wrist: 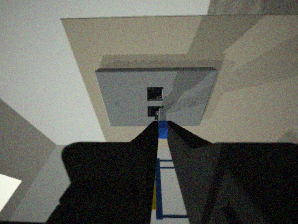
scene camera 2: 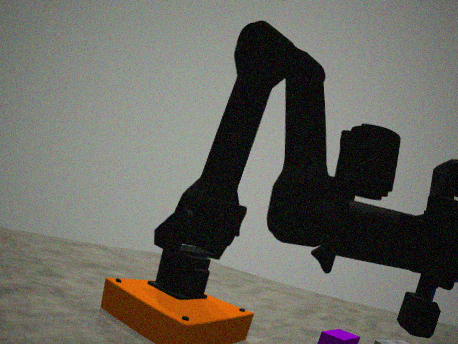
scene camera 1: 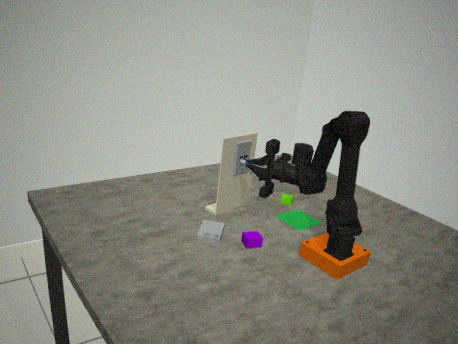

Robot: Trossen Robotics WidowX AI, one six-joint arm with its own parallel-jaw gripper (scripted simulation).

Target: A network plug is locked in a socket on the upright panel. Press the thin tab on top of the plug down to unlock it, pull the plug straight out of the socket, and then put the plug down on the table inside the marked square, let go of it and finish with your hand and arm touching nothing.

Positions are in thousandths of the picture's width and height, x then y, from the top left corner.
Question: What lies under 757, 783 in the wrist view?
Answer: My gripper.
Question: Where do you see an upright panel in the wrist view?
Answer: At 740, 346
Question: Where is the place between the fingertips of my gripper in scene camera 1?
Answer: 538, 472
